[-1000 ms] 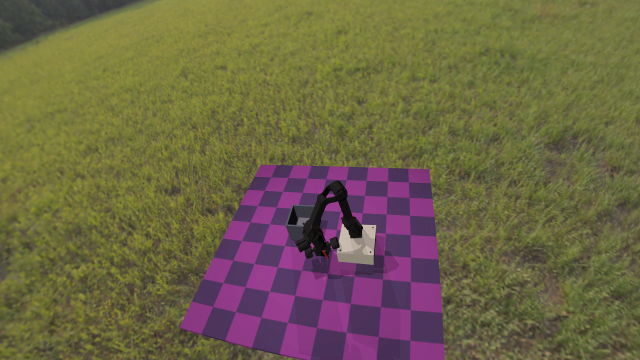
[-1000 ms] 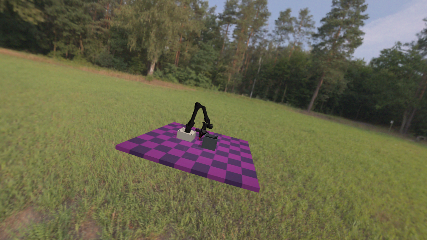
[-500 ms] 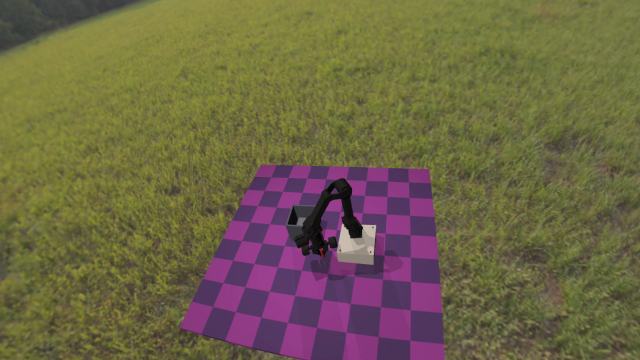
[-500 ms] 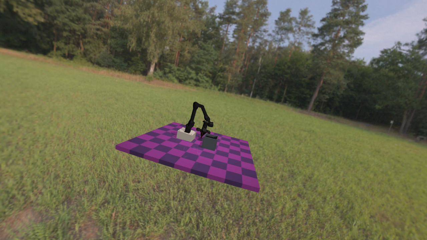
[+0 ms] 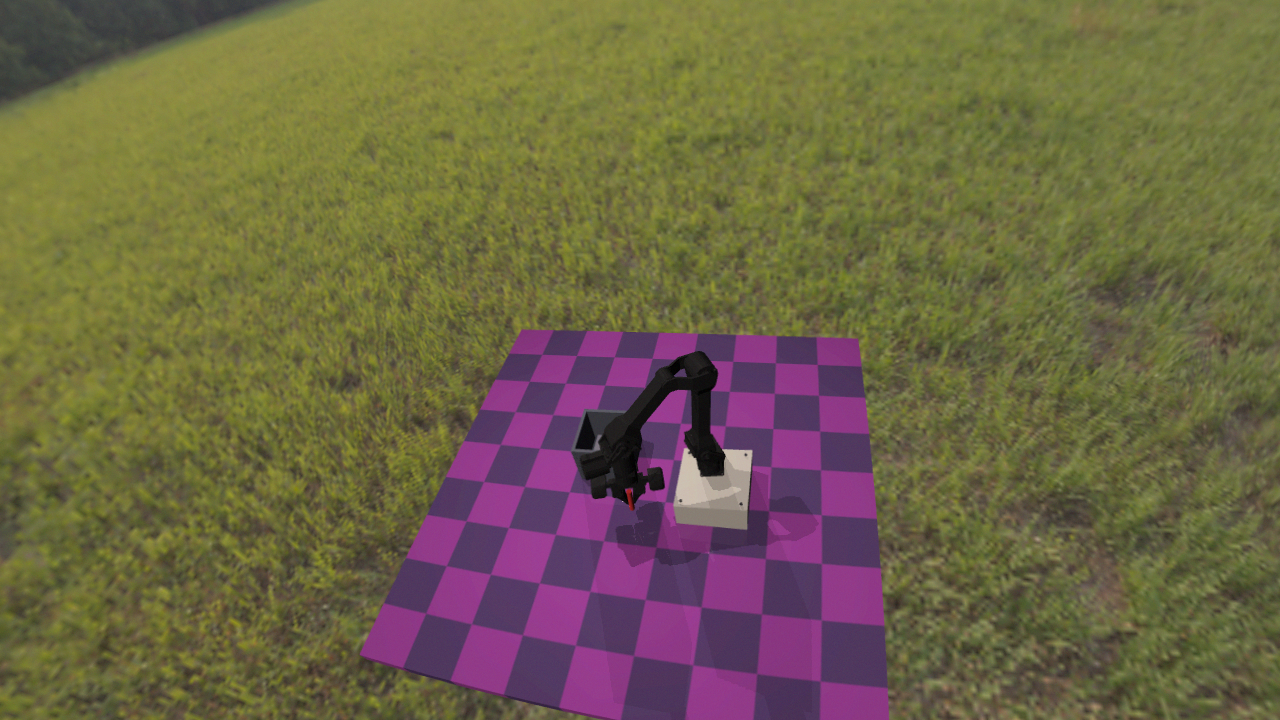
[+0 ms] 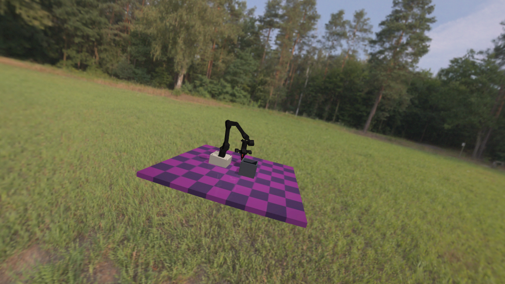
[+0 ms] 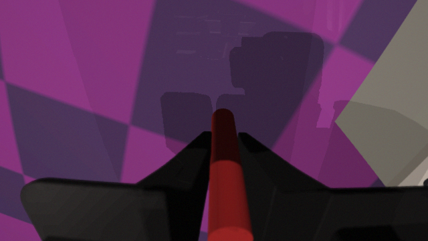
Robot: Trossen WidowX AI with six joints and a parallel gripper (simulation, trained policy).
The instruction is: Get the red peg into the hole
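Right now the plate is 21 cm to the right of my gripper tip, 9 cm ahead of it and 4 cm below it. From my gripper tip the other things lie so: red peg: 1 cm above.
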